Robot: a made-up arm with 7 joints. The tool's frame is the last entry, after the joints. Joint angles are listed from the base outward. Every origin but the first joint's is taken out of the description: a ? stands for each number. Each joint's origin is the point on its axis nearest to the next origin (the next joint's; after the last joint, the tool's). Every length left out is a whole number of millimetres.
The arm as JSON. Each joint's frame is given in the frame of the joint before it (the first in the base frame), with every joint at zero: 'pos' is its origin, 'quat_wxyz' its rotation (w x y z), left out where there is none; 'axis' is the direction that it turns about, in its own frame. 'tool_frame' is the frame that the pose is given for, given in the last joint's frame.
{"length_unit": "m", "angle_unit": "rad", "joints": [
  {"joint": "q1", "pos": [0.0, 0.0, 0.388], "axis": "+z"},
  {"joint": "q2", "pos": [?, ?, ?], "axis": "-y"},
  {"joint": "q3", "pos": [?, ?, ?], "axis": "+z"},
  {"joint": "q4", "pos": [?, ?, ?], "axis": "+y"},
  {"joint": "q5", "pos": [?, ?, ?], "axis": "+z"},
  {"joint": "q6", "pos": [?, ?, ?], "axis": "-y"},
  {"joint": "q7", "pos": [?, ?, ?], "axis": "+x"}
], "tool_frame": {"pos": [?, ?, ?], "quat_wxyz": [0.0, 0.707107, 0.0, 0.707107]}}
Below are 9 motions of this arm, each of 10 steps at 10 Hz.
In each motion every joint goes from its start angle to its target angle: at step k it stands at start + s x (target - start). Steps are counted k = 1, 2, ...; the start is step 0. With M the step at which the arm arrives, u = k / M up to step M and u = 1 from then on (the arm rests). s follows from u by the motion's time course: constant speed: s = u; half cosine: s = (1 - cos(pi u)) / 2; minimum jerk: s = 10 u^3 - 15 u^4 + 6 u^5.
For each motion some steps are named. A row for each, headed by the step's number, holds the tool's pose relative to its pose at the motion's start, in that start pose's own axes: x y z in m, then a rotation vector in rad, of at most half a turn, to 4 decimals.
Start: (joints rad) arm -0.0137 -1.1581 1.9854 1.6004 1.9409 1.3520 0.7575
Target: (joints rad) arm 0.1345 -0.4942 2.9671 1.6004 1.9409 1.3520 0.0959
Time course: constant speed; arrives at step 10
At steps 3, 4, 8, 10:
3: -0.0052 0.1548 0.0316 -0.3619 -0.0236 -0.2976
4: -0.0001 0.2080 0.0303 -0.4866 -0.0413 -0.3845
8: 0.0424 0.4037 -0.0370 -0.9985 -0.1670 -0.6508
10: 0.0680 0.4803 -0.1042 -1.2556 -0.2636 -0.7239

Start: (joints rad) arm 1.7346 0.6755 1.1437 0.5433 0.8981 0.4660 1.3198
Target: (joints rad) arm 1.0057 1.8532 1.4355 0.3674 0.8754 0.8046 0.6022
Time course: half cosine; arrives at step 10
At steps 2, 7, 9, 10:
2: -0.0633 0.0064 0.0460 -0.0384 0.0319 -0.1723
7: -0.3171 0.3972 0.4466 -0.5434 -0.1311 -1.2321
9: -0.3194 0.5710 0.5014 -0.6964 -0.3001 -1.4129
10: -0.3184 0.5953 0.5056 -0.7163 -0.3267 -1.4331

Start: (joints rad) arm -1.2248 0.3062 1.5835 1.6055 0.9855 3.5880 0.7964
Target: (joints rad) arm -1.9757 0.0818 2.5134 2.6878 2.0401 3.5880 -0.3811
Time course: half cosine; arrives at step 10
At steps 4, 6, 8, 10:
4: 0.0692 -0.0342 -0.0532 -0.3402 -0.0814 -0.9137
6: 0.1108 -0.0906 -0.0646 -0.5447 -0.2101 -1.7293
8: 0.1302 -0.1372 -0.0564 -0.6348 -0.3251 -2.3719
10: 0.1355 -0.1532 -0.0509 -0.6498 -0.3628 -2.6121

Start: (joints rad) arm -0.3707 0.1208 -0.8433 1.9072 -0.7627 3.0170 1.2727
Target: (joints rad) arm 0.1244 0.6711 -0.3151 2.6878 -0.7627 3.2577 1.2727
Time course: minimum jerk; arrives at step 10
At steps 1, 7, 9, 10:
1: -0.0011 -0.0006 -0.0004 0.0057 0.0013 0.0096
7: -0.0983 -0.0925 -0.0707 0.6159 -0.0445 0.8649
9: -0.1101 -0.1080 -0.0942 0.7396 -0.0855 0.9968
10: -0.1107 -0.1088 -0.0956 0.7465 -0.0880 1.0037

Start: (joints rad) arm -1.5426 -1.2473 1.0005 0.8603 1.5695 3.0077 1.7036
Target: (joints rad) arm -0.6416 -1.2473 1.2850 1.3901 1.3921 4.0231 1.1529
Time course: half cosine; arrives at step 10
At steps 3, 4, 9, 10:
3: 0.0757 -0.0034 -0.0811 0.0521 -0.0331 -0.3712
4: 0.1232 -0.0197 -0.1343 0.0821 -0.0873 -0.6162
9: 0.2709 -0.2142 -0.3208 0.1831 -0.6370 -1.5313
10: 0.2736 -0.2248 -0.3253 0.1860 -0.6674 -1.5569

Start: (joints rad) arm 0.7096 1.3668 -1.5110 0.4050 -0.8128 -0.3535 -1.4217
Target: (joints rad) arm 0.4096 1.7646 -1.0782 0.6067 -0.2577 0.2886 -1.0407
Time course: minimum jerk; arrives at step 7
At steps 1, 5, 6, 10:
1: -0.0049 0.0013 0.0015 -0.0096 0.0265 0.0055
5: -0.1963 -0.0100 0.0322 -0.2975 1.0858 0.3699
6: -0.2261 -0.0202 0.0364 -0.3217 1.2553 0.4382
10: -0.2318 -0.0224 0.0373 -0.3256 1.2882 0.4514

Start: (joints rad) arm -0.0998 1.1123 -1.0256 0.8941 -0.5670 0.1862 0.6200
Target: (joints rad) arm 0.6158 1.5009 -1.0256 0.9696 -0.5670 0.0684 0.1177
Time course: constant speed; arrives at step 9
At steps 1, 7, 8, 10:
1: 0.0057 0.0082 0.0540 0.0302 -0.0974 -0.0502
7: -0.0671 0.0329 0.3984 0.2779 -0.6680 -0.3380
8: -0.0983 0.0341 0.4535 0.3305 -0.7602 -0.3809
10: -0.1348 0.0349 0.5064 0.3864 -0.8515 -0.4213

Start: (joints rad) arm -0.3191 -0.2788 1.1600 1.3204 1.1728 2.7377 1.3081
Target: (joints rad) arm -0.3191 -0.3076 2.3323 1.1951 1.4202 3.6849 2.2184
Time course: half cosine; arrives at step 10
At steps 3, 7, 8, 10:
3: -0.0278 0.0145 -0.0741 -0.0260 0.0783 0.3250
7: -0.1073 -0.0673 -0.2743 -0.0469 0.4849 1.0640
8: -0.1194 -0.1021 -0.3022 -0.0355 0.5802 1.1614
10: -0.1284 -0.1360 -0.3220 -0.0213 0.6635 1.2335

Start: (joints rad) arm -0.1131 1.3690 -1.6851 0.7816 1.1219 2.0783 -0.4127
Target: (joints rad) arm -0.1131 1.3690 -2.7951 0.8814 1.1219 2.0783 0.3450
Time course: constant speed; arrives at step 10
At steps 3, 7, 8, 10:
3: 0.0718 0.0408 0.0071 -0.0597 0.1920 -0.0401
7: 0.1804 0.0653 -0.0106 -0.0778 0.4676 -0.0933
8: 0.2077 0.0654 -0.0199 -0.0703 0.5378 -0.1076
10: 0.2601 0.0582 -0.0440 -0.0403 0.6773 -0.1385

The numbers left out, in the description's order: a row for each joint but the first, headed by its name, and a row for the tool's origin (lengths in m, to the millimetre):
q2: 0.0 -0.052 0.0
q3: 0.0 0.0 0.325
q4: 0.021 0.055 0.0
q5: -0.019 0.0 0.321
q6: 0.0 -0.108 0.0
q7: 0.018 0.0 0.131
tool: 0.0 0.0 0.0

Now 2 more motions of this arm.
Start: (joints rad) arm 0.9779 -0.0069 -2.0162 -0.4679 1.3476 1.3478 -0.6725
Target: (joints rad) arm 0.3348 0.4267 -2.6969 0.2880 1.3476 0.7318 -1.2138
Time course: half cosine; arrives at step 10
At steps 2, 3, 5, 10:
2: -0.0116 0.0307 -0.0033 -0.0246 -0.1479 -0.1569
3: -0.0186 0.0710 -0.0126 -0.0598 -0.3187 -0.3308
5: 0.0102 0.1893 -0.0646 -0.1948 -0.7679 -0.7388
10: 0.2432 0.3125 -0.2179 -0.6036 -1.4715 -1.1723

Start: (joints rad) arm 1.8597 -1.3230 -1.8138 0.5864 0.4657 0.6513 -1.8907
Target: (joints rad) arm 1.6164 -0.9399 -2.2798 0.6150 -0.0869 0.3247 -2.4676
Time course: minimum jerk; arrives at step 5
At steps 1, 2, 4, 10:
1: -0.0211 -0.0067 0.0023 0.0422 -0.0495 -0.0317
2: -0.1133 -0.0438 0.0086 0.2697 -0.2475 -0.1624
4: -0.3133 -0.1724 -0.0147 1.0244 -0.5164 -0.3675
10: -0.3296 -0.1863 -0.0201 1.1049 -0.5236 -0.3757

